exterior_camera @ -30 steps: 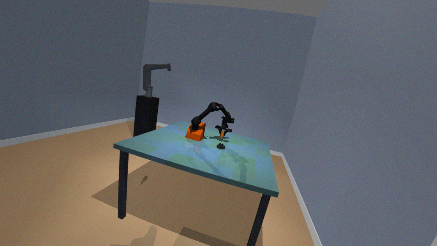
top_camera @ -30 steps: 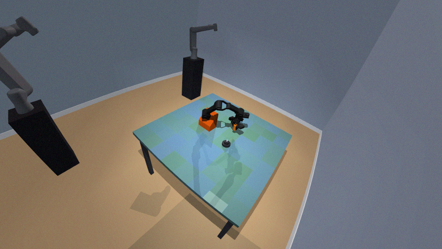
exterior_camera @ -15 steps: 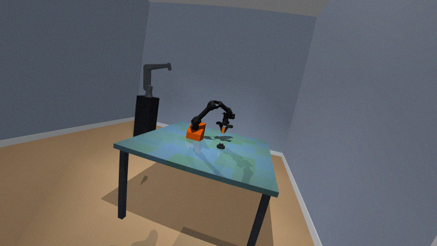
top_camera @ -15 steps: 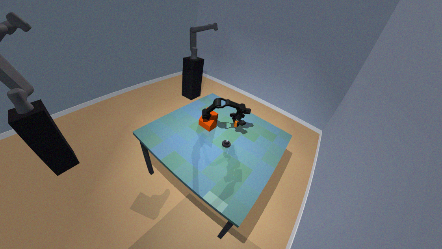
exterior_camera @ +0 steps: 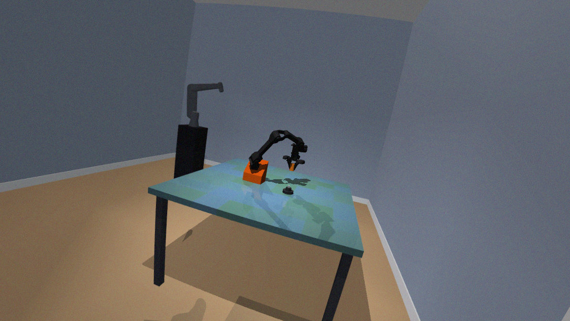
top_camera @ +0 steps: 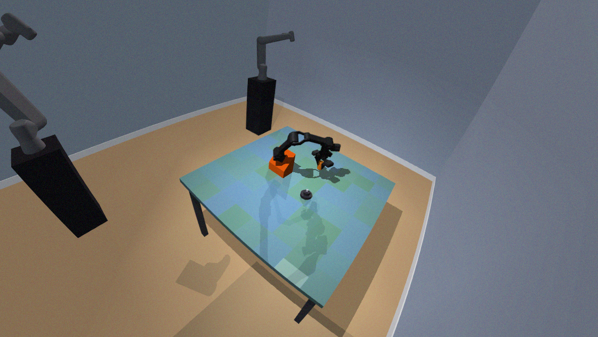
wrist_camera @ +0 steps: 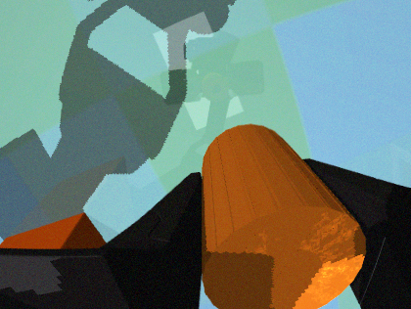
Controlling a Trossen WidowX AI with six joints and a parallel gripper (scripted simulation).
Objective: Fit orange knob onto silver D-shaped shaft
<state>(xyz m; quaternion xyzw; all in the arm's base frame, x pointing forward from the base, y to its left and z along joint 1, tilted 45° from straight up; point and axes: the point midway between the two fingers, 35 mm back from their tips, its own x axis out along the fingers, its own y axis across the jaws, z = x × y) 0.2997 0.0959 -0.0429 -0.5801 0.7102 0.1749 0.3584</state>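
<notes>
Right now the pedestal is 3 cm ahead of my gripper tip, 19 cm to the right of it and 11 cm below it. Also, from my gripper tip: orange knob: 3 cm above.
</notes>
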